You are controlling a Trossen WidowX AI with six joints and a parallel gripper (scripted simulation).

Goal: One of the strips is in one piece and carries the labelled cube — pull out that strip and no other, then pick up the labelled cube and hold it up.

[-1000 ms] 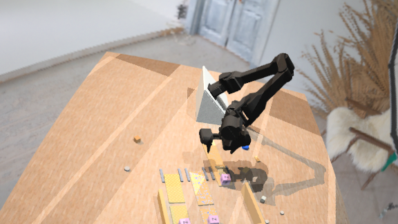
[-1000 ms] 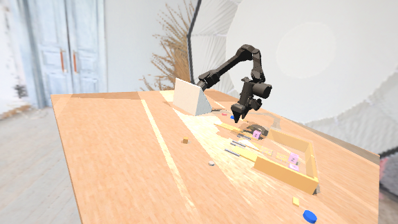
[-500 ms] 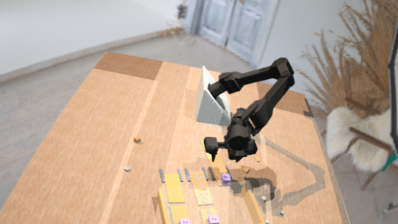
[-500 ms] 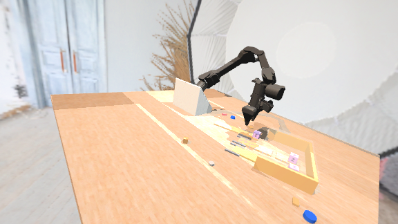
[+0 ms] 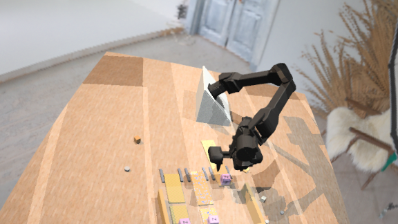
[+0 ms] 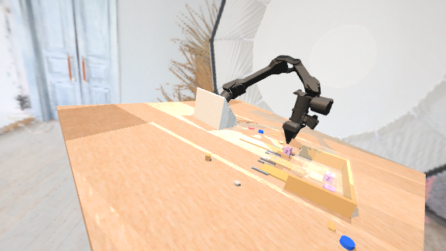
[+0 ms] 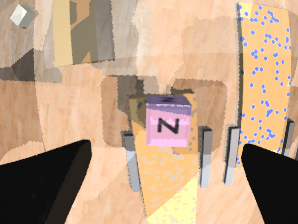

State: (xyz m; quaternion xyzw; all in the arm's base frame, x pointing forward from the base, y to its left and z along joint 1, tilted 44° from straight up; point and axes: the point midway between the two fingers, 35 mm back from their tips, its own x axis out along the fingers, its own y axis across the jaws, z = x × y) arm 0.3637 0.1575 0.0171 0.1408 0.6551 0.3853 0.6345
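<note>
Now: the strip 9 cm behind my gripper tip, 4 cm to the right of it and 6 cm below it. Also, from my gripper tip: small grey cube 5 cm ahead, 16 cm to the left, 6 cm below; then grey disc 6 cm ahead, 36 cm to the right, 6 cm below; then small orange cube 9 cm behind, 37 cm to the right, 6 cm below.
</note>
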